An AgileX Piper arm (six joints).
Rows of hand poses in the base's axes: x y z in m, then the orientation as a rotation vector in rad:
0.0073 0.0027 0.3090 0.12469 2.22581 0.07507
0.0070 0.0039 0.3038 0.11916 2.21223 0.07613
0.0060 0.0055 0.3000 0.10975 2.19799 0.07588
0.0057 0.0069 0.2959 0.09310 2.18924 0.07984
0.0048 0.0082 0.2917 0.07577 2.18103 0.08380
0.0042 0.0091 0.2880 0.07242 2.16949 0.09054
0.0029 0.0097 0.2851 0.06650 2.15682 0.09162
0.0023 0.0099 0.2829 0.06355 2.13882 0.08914
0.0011 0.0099 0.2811 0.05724 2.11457 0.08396
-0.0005 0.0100 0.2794 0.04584 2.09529 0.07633
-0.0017 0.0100 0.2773 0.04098 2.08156 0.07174
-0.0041 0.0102 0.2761 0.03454 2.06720 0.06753
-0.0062 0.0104 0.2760 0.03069 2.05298 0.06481
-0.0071 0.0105 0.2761 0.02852 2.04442 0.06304
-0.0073 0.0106 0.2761 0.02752 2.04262 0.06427
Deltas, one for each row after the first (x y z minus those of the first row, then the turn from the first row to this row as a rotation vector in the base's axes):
-0.0003 0.0012 -0.0052 -0.00136 -0.01389 0.00353
-0.0013 0.0028 -0.0090 -0.00508 -0.02863 0.00938
-0.0016 0.0042 -0.0131 -0.00827 -0.03834 0.02236
-0.0025 0.0055 -0.0173 -0.01171 -0.04745 0.03592
-0.0031 0.0064 -0.0210 -0.00813 -0.05923 0.04015
-0.0044 0.0070 -0.0239 -0.00963 -0.07216 0.04419
-0.0050 0.0072 -0.0261 -0.01274 -0.09022 0.04450
-0.0062 0.0072 -0.0279 -0.01916 -0.11462 0.04599
-0.0078 0.0073 -0.0296 -0.02924 -0.13420 0.05064
-0.0090 0.0073 -0.0317 -0.03464 -0.14801 0.05186
-0.0114 0.0075 -0.0329 -0.04037 -0.16251 0.05438
-0.0135 0.0077 -0.0330 -0.04406 -0.17679 0.05553
-0.0144 0.0078 -0.0329 -0.04633 -0.18537 0.05607
-0.0146 0.0079 -0.0329 -0.04581 -0.18723 0.05718

